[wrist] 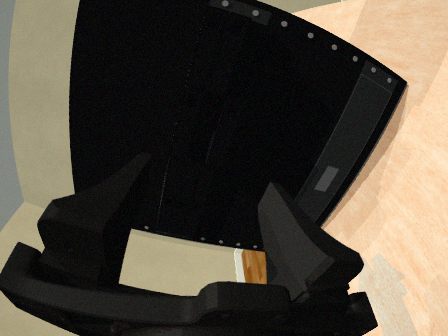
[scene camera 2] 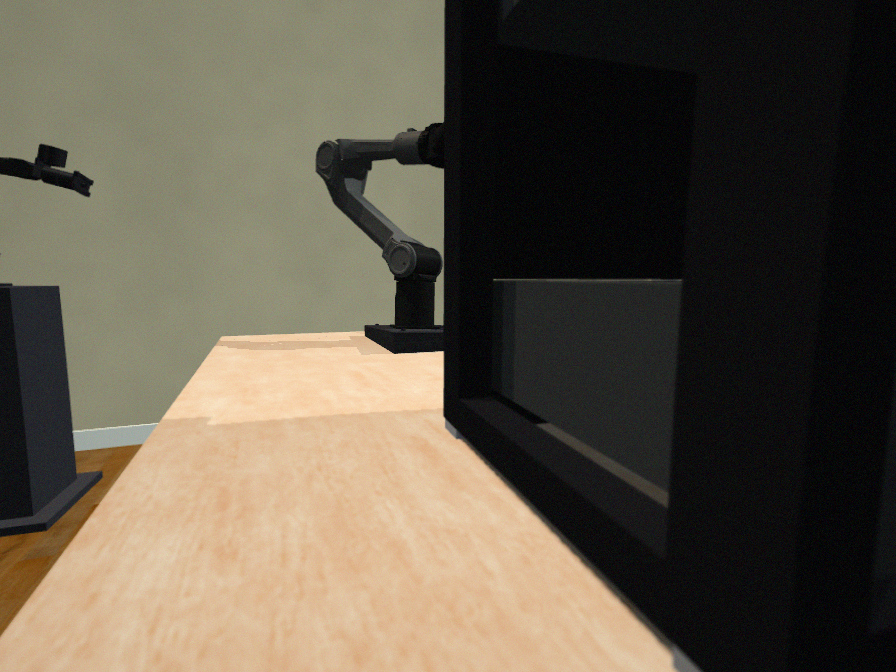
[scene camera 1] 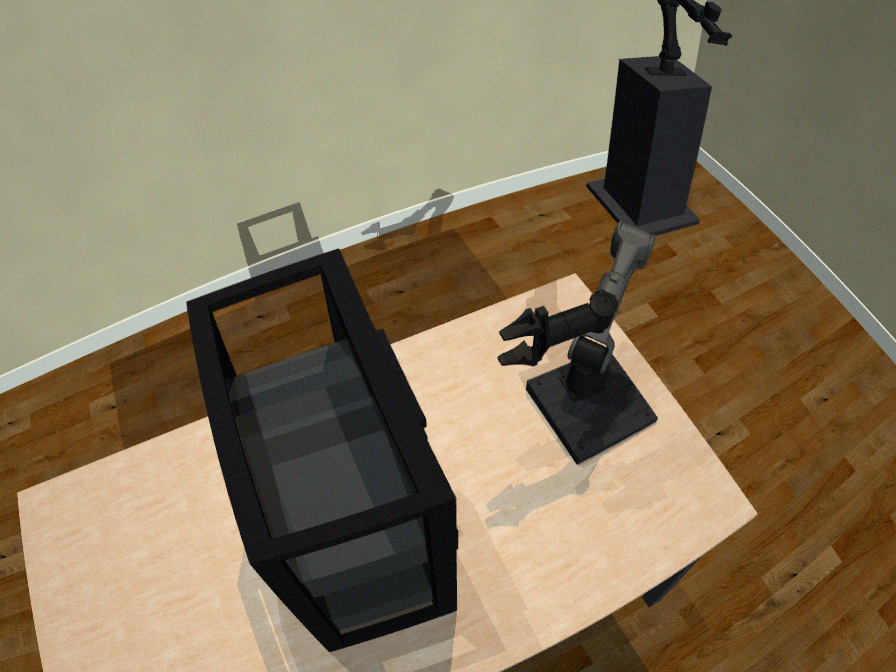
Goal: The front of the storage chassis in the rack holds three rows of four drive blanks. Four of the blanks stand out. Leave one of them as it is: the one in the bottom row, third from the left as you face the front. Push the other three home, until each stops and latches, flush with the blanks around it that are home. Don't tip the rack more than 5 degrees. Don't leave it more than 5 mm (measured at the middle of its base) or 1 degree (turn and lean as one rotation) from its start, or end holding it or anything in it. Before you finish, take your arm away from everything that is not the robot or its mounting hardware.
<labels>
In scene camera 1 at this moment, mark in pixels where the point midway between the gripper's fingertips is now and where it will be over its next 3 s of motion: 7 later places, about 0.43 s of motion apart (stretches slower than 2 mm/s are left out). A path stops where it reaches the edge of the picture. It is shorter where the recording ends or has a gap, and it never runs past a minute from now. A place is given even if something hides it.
My gripper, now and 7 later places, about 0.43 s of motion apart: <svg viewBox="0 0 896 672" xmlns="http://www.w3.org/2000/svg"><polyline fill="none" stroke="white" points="500,348 496,351 477,368 444,395 439,399 453,386 425,395 416,398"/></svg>
</labels>
